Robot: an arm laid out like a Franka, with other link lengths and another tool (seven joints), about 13 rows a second.
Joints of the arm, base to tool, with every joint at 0 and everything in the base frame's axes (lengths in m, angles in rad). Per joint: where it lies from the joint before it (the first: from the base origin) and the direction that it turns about. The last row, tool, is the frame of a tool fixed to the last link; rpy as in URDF.
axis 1: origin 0 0 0.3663 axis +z
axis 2: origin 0 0 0 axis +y
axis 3: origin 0 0 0.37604 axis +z
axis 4: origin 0.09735 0 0 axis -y
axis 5: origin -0.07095 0 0.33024 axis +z
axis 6: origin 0 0 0 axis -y
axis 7: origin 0.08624 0 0 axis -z
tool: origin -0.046 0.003 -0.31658 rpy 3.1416 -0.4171 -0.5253
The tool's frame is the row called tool.
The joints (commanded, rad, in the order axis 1, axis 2, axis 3, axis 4, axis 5, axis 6, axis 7), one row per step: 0.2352 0.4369 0.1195 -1.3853 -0.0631 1.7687 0.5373; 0.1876 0.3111 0.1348 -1.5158 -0.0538 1.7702 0.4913; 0.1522 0.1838 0.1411 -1.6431 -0.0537 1.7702 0.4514; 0.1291 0.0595 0.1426 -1.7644 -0.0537 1.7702 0.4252; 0.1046 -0.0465 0.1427 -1.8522 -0.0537 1.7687 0.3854; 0.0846 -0.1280 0.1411 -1.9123 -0.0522 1.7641 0.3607
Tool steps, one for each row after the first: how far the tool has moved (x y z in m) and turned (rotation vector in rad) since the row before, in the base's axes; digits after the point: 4 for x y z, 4 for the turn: -0.0339 -0.0293 0.0270 0.0007 0.0044 0.0163; -0.0373 -0.0285 0.0231 -0.0131 -0.0024 0.0148; -0.0396 -0.0227 0.0181 -0.0150 -0.0052 0.0066; -0.0306 -0.0209 0.0168 -0.0094 -0.0165 0.0153; -0.0231 -0.0155 0.0128 -0.0056 -0.0162 0.0017
